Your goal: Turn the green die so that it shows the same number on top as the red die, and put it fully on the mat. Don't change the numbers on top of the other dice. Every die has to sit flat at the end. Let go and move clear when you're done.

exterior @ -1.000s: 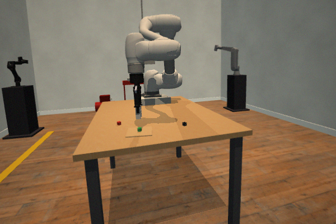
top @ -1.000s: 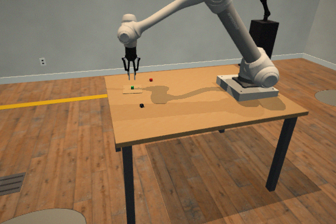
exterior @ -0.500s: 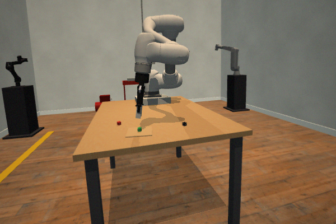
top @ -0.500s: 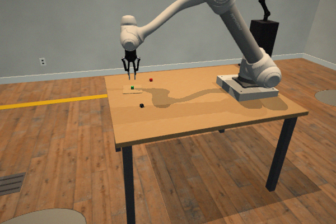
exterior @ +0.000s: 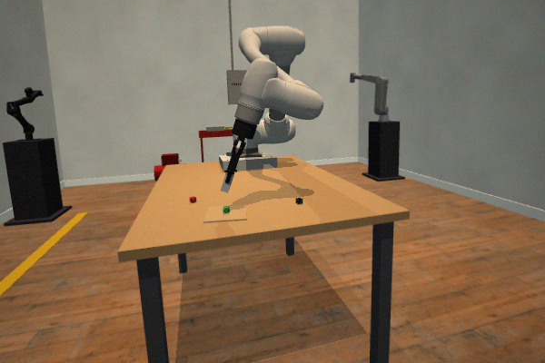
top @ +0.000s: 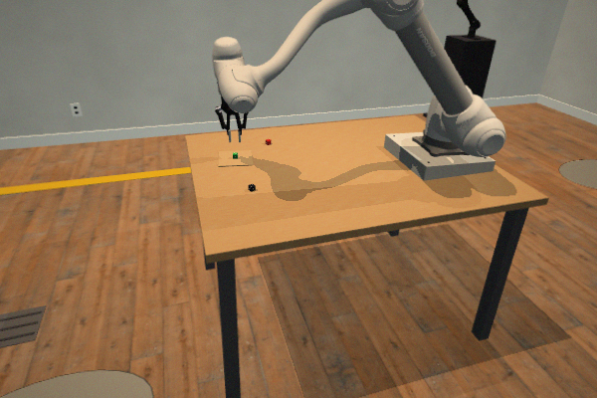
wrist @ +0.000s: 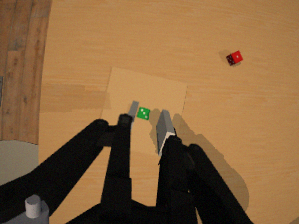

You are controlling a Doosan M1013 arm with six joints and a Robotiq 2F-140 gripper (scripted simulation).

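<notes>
Right now the green die is 1 cm to the right of my hand and 10 cm below it. From my hand the other things lie so: black die: 3 cm behind, 26 cm to the left, 11 cm below; tan mat: 1 cm to the right, 11 cm below; red die: 16 cm behind, 13 cm to the right, 11 cm below.
</notes>
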